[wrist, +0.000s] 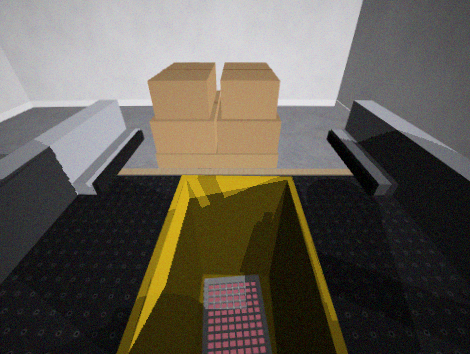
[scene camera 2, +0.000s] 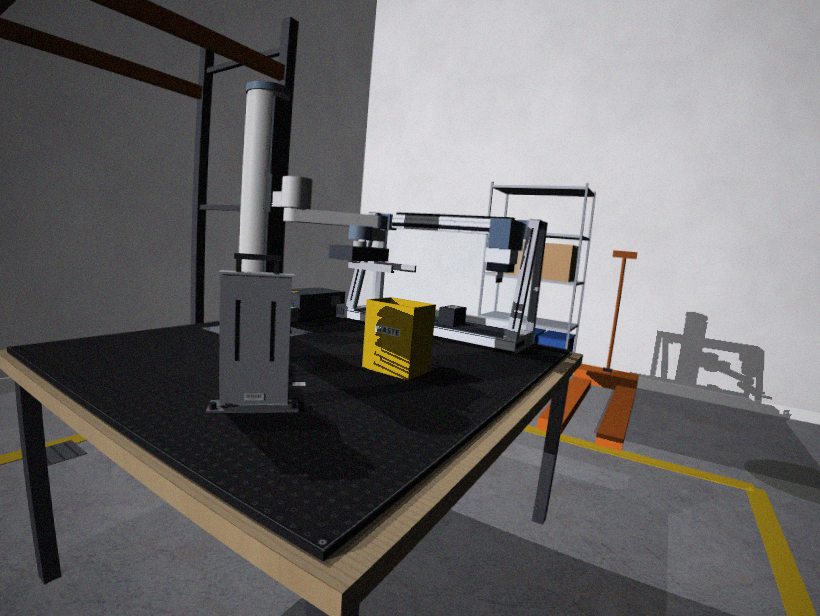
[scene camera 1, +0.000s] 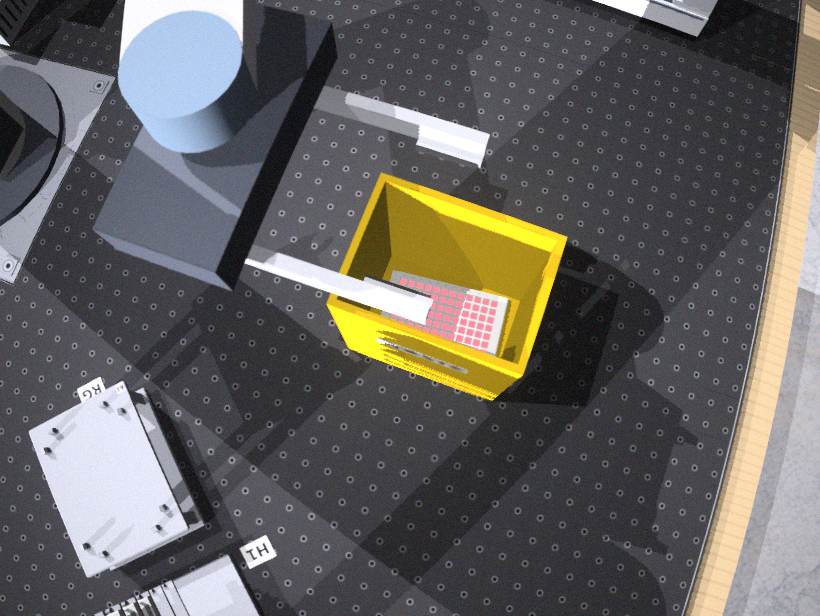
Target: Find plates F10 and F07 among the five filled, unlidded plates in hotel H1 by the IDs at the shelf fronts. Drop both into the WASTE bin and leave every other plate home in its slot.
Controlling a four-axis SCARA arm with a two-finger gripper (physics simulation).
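Frame: origin at the arm's base, x back, y right, z up, level; metres.
Seen in the pictures: gripper, fingertip midpoint: (wrist: 235, 119) (scene camera 2: 404, 269) (scene camera 1: 458, 226).
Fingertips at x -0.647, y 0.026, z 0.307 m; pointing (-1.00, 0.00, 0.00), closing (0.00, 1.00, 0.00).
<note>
Offsets run from my fingertips to a thing's top centre. "*": to the spot under its first point.
The yellow WASTE bin {dx +0.000, dy +0.000, dz -0.094 m} (scene camera 1: 357, 331) (scene camera 2: 417, 344) (wrist: 165, 250) stands upright on the table. One unlidded plate with pink wells {dx -0.002, dy +0.000, dz -0.274 m} (scene camera 1: 477, 321) (wrist: 232, 320) lies inside it, low down and face up; its ID does not show. My gripper (scene camera 1: 454, 228) (scene camera 2: 404, 267) (wrist: 235, 119) is open and empty above the bin, with its fingers apart on either side. The end of one finger covers part of the plate in scene camera 1. A part of hotel H1 {* dx +0.130, dy +0.347, dz -0.286 m} (scene camera 1: 212, 590) shows at the bottom beside its label; its shelf fronts and plate IDs do not show.
The RG stand (scene camera 1: 106, 477) is at the lower left in scene camera 1. In scene camera 2 a grey tower with a top handle {* dx +0.056, dy +0.466, dz -0.129 m} (scene camera 2: 255, 331) stands nearer than the bin, and a gantry frame (scene camera 2: 533, 285) stands behind it. Cardboard boxes (wrist: 185, 135) are beyond the table.
</note>
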